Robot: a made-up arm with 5 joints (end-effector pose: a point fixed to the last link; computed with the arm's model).
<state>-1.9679 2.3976 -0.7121 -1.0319 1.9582</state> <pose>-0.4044 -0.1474 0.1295 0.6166 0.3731 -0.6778</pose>
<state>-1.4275 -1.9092 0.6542 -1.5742 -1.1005</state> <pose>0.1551 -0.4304 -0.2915 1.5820 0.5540 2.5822</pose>
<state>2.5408 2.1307 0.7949 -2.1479 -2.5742</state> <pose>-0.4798 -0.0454 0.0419 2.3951 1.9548 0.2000</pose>
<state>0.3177 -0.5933 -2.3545 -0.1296 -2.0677</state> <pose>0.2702 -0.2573 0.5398 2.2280 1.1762 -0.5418</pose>
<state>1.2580 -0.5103 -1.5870 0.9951 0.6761</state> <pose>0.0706 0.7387 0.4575 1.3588 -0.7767 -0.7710</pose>
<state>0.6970 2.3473 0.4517 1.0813 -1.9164</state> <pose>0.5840 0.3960 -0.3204 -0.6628 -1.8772 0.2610</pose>
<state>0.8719 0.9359 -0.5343 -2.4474 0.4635</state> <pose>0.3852 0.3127 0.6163 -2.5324 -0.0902 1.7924</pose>
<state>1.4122 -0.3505 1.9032 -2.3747 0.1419</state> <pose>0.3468 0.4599 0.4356 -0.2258 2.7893 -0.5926</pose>
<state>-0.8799 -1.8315 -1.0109 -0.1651 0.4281</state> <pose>0.5434 -0.1899 0.1113 -0.2711 -2.2655 -1.5421</pose>
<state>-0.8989 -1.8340 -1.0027 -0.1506 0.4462</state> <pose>0.5406 -0.2032 0.1154 -0.3060 -2.2979 -1.5336</pose>
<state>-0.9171 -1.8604 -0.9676 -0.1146 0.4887</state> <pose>0.5395 -0.2191 0.1233 -0.3662 -2.3918 -1.4698</pose>
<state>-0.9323 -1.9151 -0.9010 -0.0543 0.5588</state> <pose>0.5404 -0.2338 0.1375 -0.4499 -2.5514 -1.3312</pose>
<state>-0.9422 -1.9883 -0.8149 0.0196 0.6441</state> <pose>0.5425 -0.2402 0.1568 -0.5361 -2.7403 -1.1307</pose>
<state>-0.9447 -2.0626 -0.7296 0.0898 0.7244</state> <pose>0.5457 -0.2351 0.1752 -0.6001 -2.9091 -0.9121</pose>
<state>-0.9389 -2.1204 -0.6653 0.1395 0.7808</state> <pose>0.5499 -0.2229 0.1867 0.6166 2.9604 0.7220</pose>
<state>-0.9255 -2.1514 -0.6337 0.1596 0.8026</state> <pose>0.5545 -0.2108 0.1897 0.6029 2.9565 0.6268</pose>
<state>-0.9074 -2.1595 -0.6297 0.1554 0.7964</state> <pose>0.5589 -0.2017 0.1870 0.5816 2.9671 0.6231</pose>
